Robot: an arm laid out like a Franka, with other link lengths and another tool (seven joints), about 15 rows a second.
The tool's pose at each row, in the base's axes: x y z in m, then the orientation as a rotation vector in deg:
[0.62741, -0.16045, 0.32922, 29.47, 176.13, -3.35]
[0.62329, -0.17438, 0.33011, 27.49, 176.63, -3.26]
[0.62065, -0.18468, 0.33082, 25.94, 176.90, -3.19]
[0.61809, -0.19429, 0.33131, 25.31, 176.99, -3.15]
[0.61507, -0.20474, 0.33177, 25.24, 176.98, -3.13]
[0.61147, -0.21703, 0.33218, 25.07, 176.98, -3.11]
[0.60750, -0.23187, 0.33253, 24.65, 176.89, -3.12]
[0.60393, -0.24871, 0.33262, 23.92, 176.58, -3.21]
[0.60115, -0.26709, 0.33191, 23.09, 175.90, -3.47]
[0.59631, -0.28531, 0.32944, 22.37, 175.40, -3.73]
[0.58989, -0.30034, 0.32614, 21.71, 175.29, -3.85]
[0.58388, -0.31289, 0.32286, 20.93, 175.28, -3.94]
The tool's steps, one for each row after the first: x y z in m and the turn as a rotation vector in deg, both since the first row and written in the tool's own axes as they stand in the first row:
[-0.00066, -0.01453, -0.00039, -0.05, 0.16, -1.31]
[-0.00153, -0.02515, -0.00073, -0.10, 0.19, -2.31]
[-0.00225, -0.03508, -0.00087, -0.13, 0.18, -2.72]
[-0.00280, -0.04595, -0.00095, -0.15, 0.16, -2.76]
[-0.00340, -0.05875, -0.00092, -0.17, 0.14, -2.87]
[-0.00448, -0.07408, -0.00073, -0.19, -0.01, -3.13]
[-0.00658, -0.09116, -0.00020, -0.20, -0.43, -3.56]
[-0.00991, -0.10940, 0.00122, -0.16, -1.23, -4.02]
[-0.01118, -0.12812, 0.00435, -0.09, -1.84, -4.43]
[-0.00989, -0.14430, 0.00815, -0.05, -2.05, -4.84]
[-0.00819, -0.15801, 0.01183, -0.01, -2.17, -5.34]

